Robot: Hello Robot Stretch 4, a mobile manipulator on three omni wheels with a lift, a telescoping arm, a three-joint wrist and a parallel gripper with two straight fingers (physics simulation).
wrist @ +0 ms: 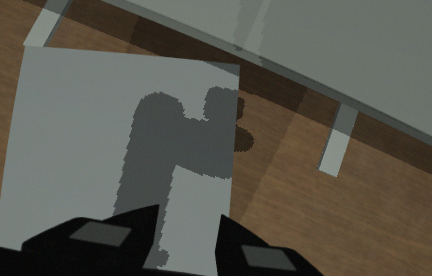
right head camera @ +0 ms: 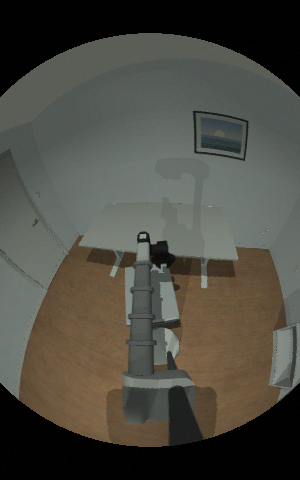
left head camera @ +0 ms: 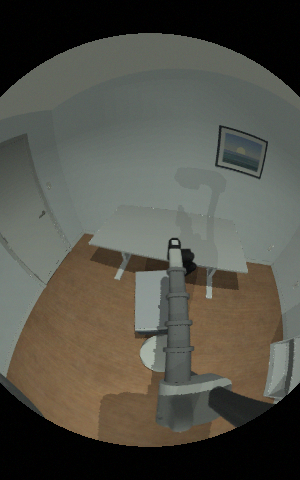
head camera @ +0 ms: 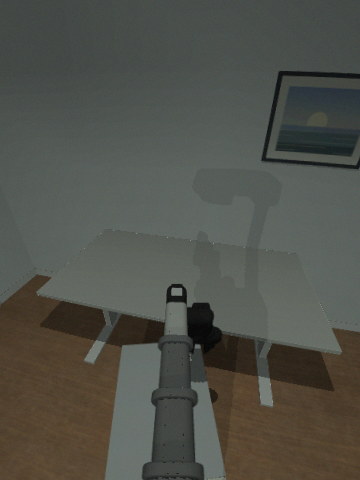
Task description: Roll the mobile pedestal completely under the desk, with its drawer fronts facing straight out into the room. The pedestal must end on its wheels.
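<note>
The pedestal [head camera: 137, 410] [left head camera: 149, 300] [right head camera: 169, 302] [wrist: 75, 125] shows as a pale, flat rectangular top in front of the desk [head camera: 140, 270] [left head camera: 145, 230] [right head camera: 117, 225] [wrist: 360, 60]. Its far edge lies near the desk's front edge, between the two desk feet and closer to the left one. It is turned slightly relative to the desk. Its near side is a thin dark band; drawer fronts and wheels cannot be made out. My gripper [wrist: 187, 228] is open and empty, pointing down above the pedestal's top, towards its right side. The extended arm covers part of the pedestal in the head views.
The left desk foot [head camera: 100, 347] [left head camera: 121, 270] and right desk foot [head camera: 265, 385] [left head camera: 209, 287] reach out into the room. A pale round disc [left head camera: 151, 354] [right head camera: 173, 344] is at the pedestal's near end. A white shelf-like unit [left head camera: 274, 372] is at the right, a door [left head camera: 17, 200] at the left.
</note>
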